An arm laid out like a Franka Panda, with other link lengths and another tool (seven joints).
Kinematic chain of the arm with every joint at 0, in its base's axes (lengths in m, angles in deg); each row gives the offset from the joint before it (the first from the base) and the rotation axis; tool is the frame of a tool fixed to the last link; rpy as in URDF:
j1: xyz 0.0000 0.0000 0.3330 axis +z
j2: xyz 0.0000 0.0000 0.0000 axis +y
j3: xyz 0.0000 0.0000 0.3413 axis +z
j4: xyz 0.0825 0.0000 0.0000 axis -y
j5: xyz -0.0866 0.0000 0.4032 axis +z
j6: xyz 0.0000 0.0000 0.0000 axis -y
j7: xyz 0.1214 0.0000 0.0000 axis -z
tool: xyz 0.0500 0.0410 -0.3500 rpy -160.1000 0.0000 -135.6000
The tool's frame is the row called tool.
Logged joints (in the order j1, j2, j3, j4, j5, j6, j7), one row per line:
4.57 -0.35 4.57 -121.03 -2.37 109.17 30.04
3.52 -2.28 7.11 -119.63 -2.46 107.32 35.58
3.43 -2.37 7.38 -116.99 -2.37 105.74 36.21
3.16 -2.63 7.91 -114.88 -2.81 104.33 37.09
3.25 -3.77 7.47 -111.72 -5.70 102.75 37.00
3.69 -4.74 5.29 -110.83 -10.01 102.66 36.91
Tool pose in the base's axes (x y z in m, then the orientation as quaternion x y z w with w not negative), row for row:
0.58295 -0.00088 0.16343 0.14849 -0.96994 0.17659 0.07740
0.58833 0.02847 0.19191 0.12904 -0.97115 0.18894 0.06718
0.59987 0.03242 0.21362 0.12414 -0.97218 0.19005 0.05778
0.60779 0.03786 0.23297 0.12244 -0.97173 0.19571 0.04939
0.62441 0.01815 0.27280 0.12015 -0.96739 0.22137 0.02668
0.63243 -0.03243 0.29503 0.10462 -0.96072 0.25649 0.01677
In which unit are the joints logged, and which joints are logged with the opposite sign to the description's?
The joints are logged in degrees. Opposite sign: j1.
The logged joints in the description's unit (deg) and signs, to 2 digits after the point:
-4.57 -0.35 4.57 -121.03 -2.37 109.17 30.04
-3.52 -2.28 7.11 -119.63 -2.46 107.32 35.58
-3.43 -2.37 7.38 -116.99 -2.37 105.74 36.21
-3.16 -2.63 7.91 -114.88 -2.81 104.33 37.09
-3.25 -3.77 7.47 -111.72 -5.70 102.75 37.00
-3.69 -4.74 5.29 -110.83 -10.01 102.66 36.91

